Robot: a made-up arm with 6 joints.
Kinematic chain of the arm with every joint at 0, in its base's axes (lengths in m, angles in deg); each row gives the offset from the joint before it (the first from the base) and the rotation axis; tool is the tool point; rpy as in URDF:
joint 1: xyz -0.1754 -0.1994 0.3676 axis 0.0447 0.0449 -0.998
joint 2: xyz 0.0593 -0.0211 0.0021 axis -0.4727 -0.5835 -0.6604
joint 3: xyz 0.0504 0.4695 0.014 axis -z
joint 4: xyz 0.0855 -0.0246 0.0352 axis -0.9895 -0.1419 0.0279
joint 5: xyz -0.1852 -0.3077 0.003 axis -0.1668 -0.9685 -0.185
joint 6: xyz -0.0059 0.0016 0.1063 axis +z
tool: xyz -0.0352 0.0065 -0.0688 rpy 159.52 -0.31 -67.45
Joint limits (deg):
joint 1: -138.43..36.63
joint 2: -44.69..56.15
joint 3: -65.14..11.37
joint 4: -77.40..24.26
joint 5: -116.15..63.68
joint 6: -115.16..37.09
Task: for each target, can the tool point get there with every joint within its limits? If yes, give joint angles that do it. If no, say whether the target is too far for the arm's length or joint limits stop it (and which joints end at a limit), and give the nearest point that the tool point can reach.
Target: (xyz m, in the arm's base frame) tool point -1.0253 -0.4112 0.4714
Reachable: no: joint limits stop it (at a limit: joint 1, joint 3, joint 5, joint 6) | nearest point -0.6415 -0.2779 0.4587 | short by 0.406 m
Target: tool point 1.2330 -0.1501 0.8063
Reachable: no: too far | nearest point 0.2944 -0.1845 0.5511 | short by 0.973 m
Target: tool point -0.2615 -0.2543 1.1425
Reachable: no: joint limits stop it (at a limit: joint 2, joint 3, joint 4) | nearest point -0.2334 -0.2306 0.6780 | short by 0.466 m
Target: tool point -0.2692 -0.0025 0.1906
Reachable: yes | joints -71.10 16.10 -36.91 -62.47 24.80 -27.39
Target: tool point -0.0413 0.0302 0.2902
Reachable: yes | joints 17.86 -30.35 -45.39 -56.78 -15.11 -73.80
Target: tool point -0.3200 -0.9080 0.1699
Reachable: no: joint limits stop it (at a limit: joint 3, joint 4, joint 5) | nearest point -0.2578 -0.6063 0.2358 | short by 0.315 m
